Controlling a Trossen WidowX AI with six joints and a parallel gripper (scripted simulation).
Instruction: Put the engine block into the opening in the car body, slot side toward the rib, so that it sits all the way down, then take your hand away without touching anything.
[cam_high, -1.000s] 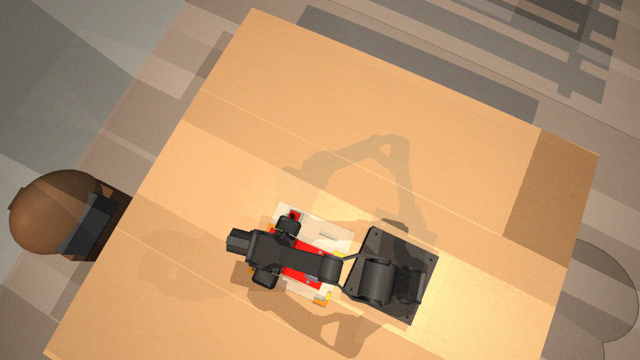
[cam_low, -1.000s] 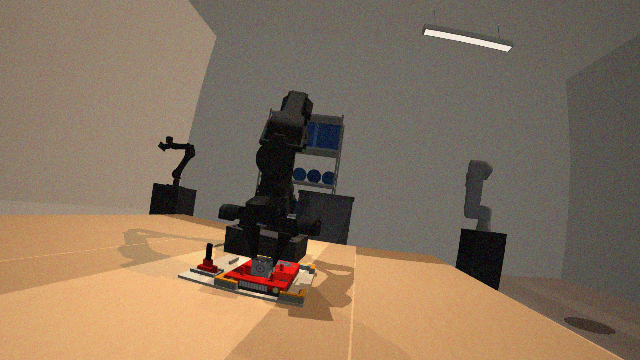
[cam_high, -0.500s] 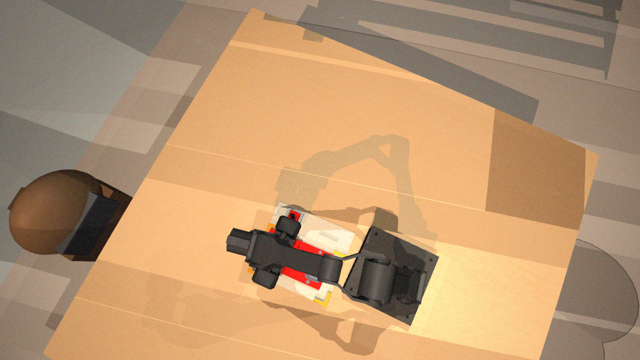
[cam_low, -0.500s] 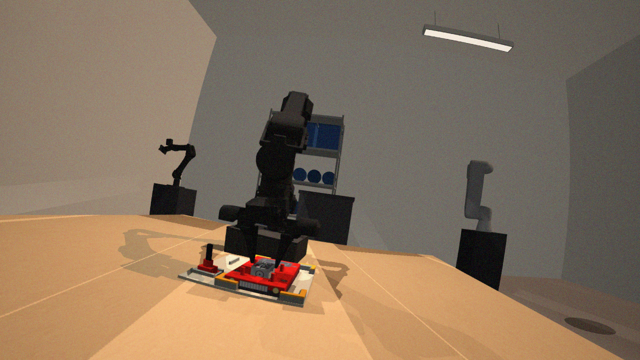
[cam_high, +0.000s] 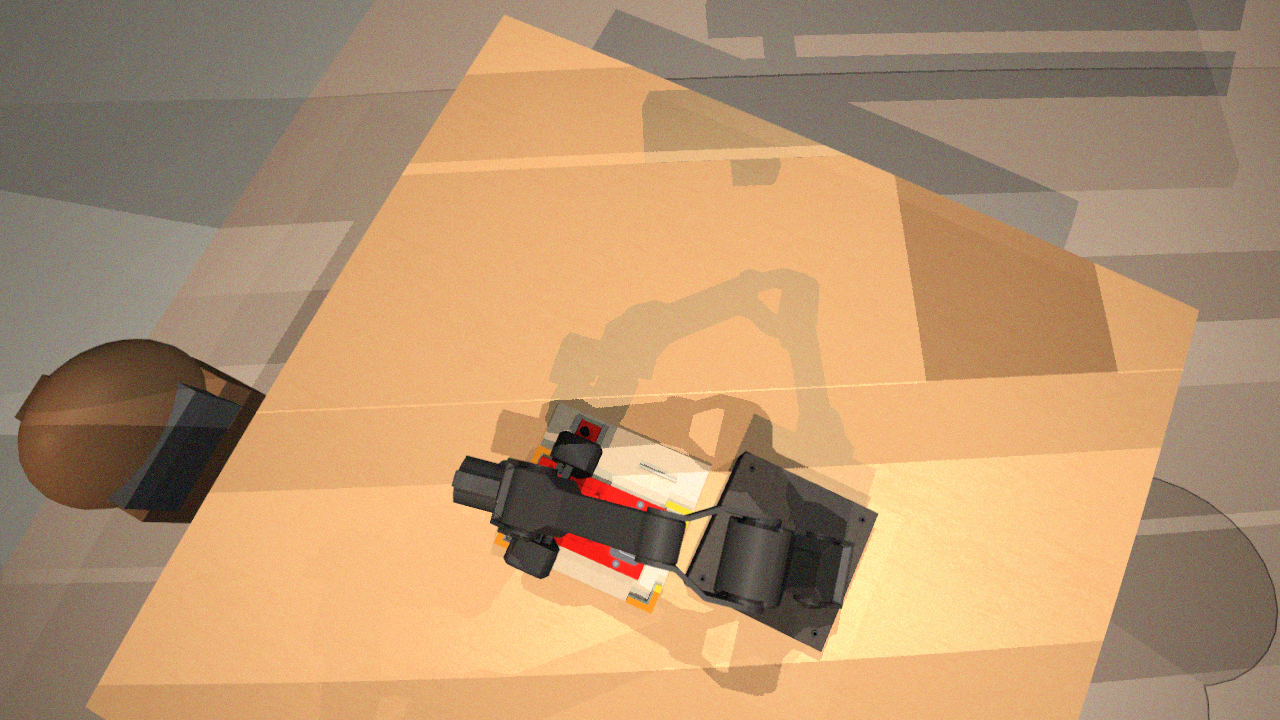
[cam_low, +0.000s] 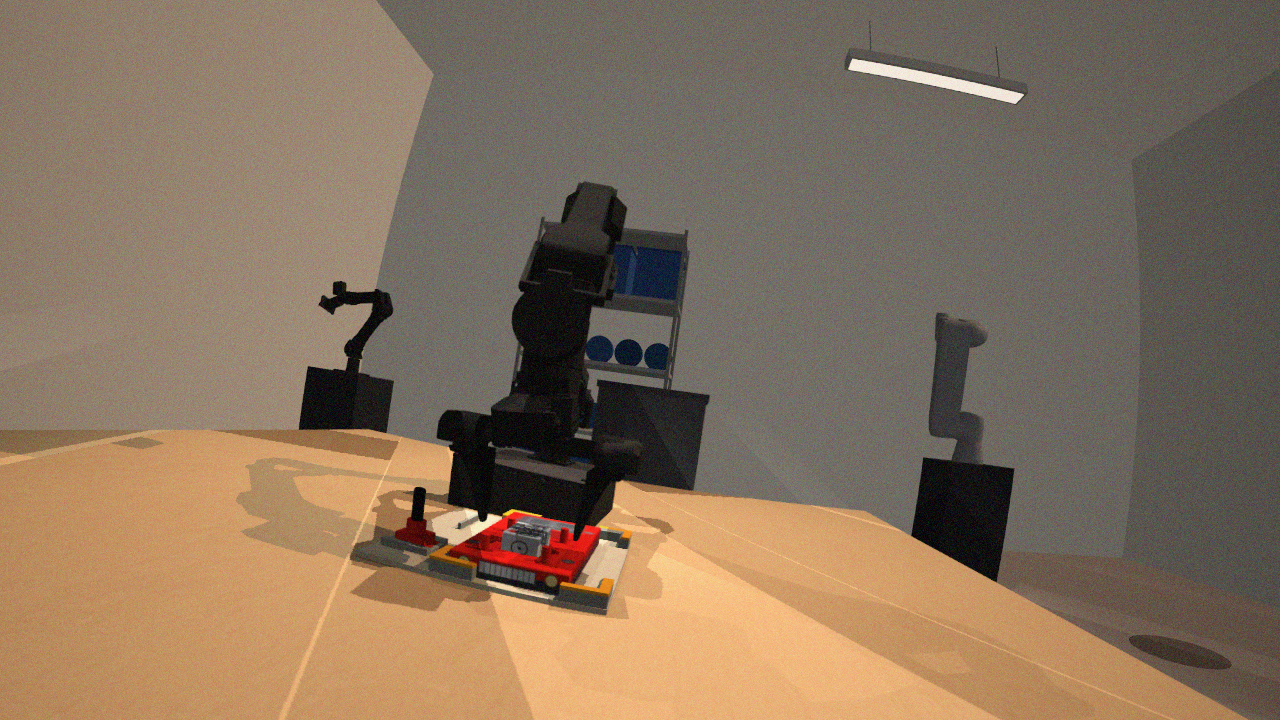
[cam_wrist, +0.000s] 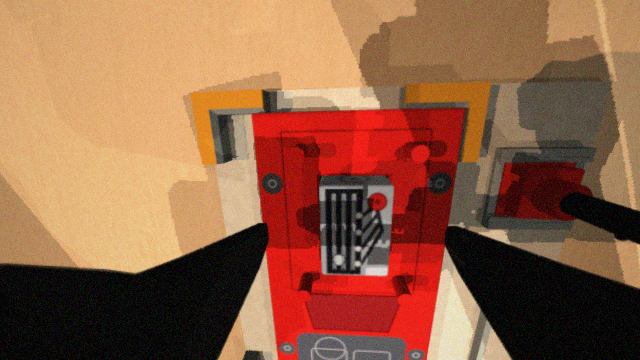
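Right now my gripper tip is 20 mm above the engine block.
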